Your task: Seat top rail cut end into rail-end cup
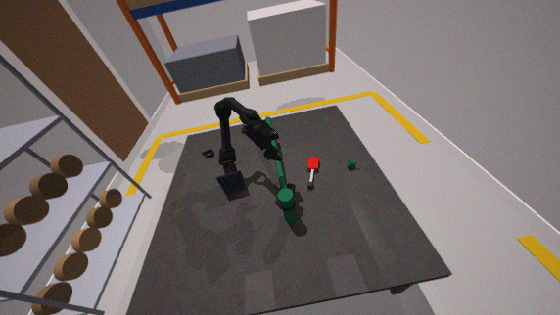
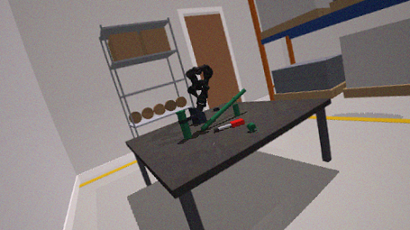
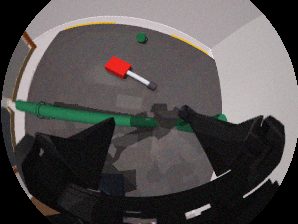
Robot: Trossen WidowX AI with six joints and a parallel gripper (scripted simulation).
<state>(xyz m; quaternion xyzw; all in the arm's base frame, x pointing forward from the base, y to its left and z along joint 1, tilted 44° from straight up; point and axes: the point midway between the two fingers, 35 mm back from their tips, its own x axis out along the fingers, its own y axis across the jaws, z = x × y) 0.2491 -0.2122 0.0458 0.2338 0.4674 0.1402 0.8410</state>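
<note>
My gripper tip is 15 cm to the left of the dark rail-end cup and 11 cm above it. Round my gripper tip: small green fitting (43 cm ahead, 23 cm below, 4 cm to the right); red-handled tool (22 cm below, 17 cm ahead); short green line post (30 cm to the left, 13 cm below, 3 cm ahead).
</note>
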